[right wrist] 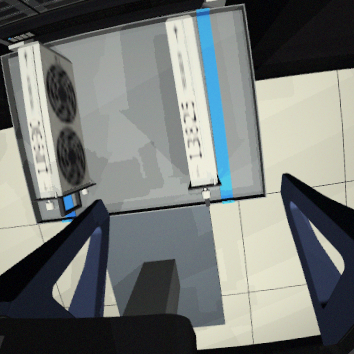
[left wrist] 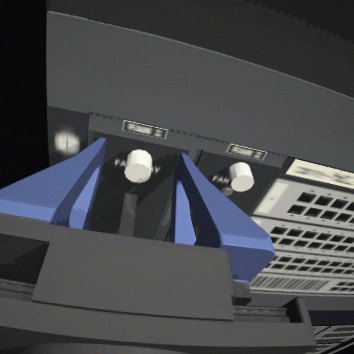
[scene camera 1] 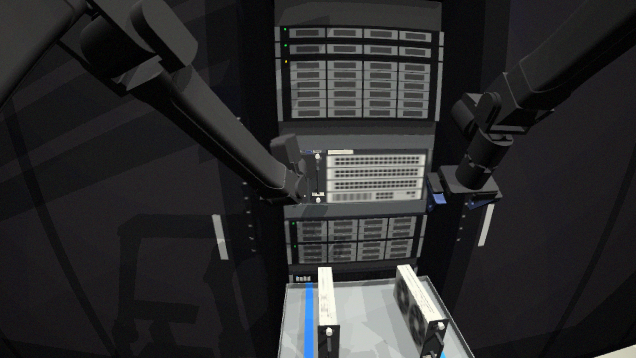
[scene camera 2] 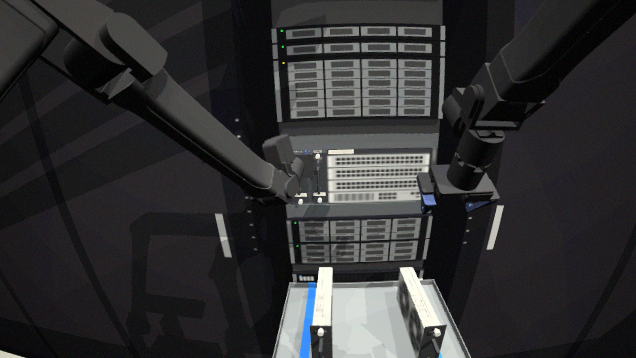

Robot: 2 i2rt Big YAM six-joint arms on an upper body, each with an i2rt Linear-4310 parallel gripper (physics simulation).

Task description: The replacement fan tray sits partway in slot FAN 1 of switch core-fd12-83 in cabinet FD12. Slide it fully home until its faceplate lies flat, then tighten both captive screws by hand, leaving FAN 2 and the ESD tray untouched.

Labels:
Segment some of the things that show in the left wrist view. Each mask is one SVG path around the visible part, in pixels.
My left gripper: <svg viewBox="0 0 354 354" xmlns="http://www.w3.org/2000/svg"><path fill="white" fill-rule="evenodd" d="M0 188L0 354L303 354L318 347L304 299L294 297L283 306L246 305L251 301L248 282L275 256L271 237L211 184L185 153L181 152L179 154L174 169L169 242L85 229L103 163L106 141L104 137L99 137L74 156ZM189 204L198 225L197 238L195 237L190 218Z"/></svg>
A fan tray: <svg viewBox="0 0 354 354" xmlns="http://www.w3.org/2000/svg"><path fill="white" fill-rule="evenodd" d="M170 227L168 229L164 241L169 242ZM189 204L190 218L195 237L197 238L198 225ZM195 164L211 184L248 216L282 169L282 166L205 148L201 149Z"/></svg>

